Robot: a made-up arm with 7 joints.
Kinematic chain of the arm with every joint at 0, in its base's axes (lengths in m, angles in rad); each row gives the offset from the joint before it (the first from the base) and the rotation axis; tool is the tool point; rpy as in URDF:
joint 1: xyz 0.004 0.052 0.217 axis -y
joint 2: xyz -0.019 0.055 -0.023 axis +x
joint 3: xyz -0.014 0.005 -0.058 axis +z
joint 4: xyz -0.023 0 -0.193 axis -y
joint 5: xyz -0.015 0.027 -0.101 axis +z
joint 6: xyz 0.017 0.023 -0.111 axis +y
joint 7: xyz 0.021 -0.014 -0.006 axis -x
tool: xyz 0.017 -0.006 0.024 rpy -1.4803 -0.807 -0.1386
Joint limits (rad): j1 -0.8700..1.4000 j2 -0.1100..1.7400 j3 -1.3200..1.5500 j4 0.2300..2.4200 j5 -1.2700..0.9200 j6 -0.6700..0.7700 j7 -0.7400..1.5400
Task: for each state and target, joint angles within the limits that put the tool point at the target. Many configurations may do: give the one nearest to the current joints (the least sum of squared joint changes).
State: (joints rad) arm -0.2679 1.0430 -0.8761 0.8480 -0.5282 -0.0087 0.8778
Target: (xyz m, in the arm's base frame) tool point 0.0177 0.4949 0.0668
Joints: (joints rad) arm -0.3060 1.4492 -0.8426 0.5312 -0.5317 -0.0048 0.8738
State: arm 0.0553 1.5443 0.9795 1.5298 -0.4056 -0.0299 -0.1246
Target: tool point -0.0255 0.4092 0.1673
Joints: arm -0.0309 0.8675 1.4588 1.4005 -0.2885 -0.1554 -0.0534
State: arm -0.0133 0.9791 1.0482 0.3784 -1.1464 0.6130 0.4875
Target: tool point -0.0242 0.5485 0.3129
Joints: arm 0.2644 1.6526 1.3383 0.3694 -0.9902 0.7506 0.5630
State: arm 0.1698 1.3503 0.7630 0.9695 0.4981 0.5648 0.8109
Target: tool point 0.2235 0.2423 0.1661
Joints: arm 0.5149 0.6491 -0.1625 1.7001 0.1690 0.6478 0.7119
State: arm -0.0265 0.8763 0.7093 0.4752 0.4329 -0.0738 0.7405
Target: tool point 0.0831 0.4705 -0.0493
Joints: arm 0.3494 0.7287 0.6045 0.3344 0.4317 0.0984 0.7960
